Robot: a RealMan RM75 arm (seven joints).
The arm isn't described. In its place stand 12 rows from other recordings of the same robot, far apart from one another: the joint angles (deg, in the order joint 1, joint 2, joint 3, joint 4, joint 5, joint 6, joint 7), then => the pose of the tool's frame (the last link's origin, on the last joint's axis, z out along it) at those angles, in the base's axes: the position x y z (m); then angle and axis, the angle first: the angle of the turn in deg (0 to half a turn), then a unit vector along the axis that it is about.
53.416, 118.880, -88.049, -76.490, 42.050, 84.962, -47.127 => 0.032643, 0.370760, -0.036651, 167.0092, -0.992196, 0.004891, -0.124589
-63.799, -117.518, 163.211, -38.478, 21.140, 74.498, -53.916 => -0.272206, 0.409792, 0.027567, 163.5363, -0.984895, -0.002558, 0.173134
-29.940, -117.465, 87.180, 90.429, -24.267, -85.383, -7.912 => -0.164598, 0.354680, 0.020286, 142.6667, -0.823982, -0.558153, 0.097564
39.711, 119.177, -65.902, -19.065, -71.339, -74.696, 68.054 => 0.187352, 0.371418, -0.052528, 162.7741, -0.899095, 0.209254, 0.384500
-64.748, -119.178, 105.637, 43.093, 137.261, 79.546, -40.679 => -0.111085, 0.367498, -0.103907, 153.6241, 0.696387, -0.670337, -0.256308
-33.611, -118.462, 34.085, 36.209, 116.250, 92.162, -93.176 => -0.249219, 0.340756, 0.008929, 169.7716, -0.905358, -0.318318, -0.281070
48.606, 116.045, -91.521, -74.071, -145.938, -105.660, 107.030 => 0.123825, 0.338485, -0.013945, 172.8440, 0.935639, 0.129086, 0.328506
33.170, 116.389, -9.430, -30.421, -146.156, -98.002, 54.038 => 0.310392, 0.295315, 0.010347, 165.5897, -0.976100, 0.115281, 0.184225
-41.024, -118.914, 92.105, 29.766, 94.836, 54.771, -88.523 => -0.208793, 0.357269, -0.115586, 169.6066, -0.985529, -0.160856, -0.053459
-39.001, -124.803, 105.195, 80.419, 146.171, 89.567, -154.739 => -0.103749, 0.290728, -0.097022, 172.9763, -0.954766, -0.180463, 0.236338
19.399, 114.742, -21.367, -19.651, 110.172, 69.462, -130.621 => 0.391128, 0.313458, 0.106469, 106.3358, -0.812768, 0.375121, 0.445749
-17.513, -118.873, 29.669, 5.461, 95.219, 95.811, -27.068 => -0.308868, 0.230370, -0.035207, 140.7875, -0.897641, -0.131613, -0.420617
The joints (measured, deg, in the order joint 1, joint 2, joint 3, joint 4, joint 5, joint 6, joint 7), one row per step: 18.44, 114.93, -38.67, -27.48, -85.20, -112.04, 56.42; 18.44, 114.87, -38.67, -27.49, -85.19, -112.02, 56.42; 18.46, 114.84, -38.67, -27.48, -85.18, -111.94, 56.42; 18.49, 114.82, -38.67, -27.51, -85.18, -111.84, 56.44; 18.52, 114.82, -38.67, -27.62, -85.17, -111.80, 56.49; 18.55, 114.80, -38.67, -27.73, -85.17, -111.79, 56.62; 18.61, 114.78, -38.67, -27.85, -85.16, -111.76, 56.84; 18.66, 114.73, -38.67, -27.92, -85.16, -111.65, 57.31; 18.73, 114.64, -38.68, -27.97, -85.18, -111.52, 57.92; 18.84, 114.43, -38.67, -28.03, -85.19, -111.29, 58.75; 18.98, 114.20, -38.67, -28.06, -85.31, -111.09, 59.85; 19.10, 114.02, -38.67, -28.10, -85.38, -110.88, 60.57; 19.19, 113.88, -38.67, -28.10, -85.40, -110.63, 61.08; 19.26, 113.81, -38.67, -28.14, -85.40, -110.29, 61.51; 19.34, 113.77, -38.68, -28.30, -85.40, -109.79, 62.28; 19.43, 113.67, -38.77, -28.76, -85.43, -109.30, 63.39; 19.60, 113.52, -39.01, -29.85, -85.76, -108.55, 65.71; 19.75, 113.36, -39.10, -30.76, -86.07, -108.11, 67.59; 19.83, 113.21, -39.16, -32.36, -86.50, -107.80, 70.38
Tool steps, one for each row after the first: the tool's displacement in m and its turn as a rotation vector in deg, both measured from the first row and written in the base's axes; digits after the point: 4 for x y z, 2 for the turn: 0.0002, 0.0001, 0.0004, 0.04, -0.07, -0.01; 0.0003, 0.0004, 0.0005, 0.07, -0.12, -0.07; 0.0003, 0.0008, 0.0007, 0.10, -0.19, -0.12; 0.0002, 0.0012, 0.0009, 0.13, -0.25, -0.08; 0.0000, 0.0015, 0.0013, 0.10, -0.29, -0.06; -0.0003, 0.0020, 0.0017, 0.01, -0.30, -0.05; -0.0003, 0.0026, 0.0021, -0.28, -0.24, -0.27; -0.0002, 0.0033, 0.0026, -0.70, -0.16, -0.55; 0.0002, 0.0046, 0.0039, -1.19, -0.14, -0.98; 0.0006, 0.0058, 0.0050, -2.00, -0.06, -1.49; 0.0008, 0.0070, 0.0059, -2.48, -0.07, -1.86; 0.0012, 0.0081, 0.0066, -2.77, -0.10, -2.22; 0.0015, 0.0092, 0.0070, -2.96, -0.13, -2.62; 0.0018, 0.0108, 0.0073, -3.32, -0.14, -3.24; 0.0018, 0.0128, 0.0085, -3.86, -0.28, -3.80; 0.0013, 0.0161, 0.0104, -5.23, -0.68, -4.68; 0.0007, 0.0186, 0.0124, -6.29, -0.99, -5.29; -0.0005, 0.0212, 0.0160, -7.76, -1.37, -5.97
